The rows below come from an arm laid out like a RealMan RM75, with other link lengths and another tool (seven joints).
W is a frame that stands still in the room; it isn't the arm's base.
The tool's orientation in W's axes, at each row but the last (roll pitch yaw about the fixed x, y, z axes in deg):
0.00, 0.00, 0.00
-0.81, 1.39, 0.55
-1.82, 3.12, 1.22
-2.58, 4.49, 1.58
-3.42, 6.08, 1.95
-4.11, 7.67, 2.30
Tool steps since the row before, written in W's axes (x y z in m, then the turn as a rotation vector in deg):
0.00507, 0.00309, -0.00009, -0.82, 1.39, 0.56
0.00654, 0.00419, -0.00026, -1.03, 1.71, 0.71
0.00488, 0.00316, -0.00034, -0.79, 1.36, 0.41
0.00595, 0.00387, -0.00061, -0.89, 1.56, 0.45
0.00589, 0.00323, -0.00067, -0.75, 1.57, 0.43
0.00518, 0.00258, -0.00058, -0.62, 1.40, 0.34
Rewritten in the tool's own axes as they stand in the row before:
0.00507, 0.00309, -0.00009, -0.82, 1.39, 0.56
0.00658, 0.00413, -0.00004, -1.03, 1.71, 0.71
0.00496, 0.00306, 0.00003, -0.78, 1.36, 0.41
0.00608, 0.00371, 0.00003, -0.88, 1.57, 0.45
0.00603, 0.00302, 0.00015, -0.74, 1.57, 0.45
0.00531, 0.00235, 0.00030, -0.60, 1.40, 0.36

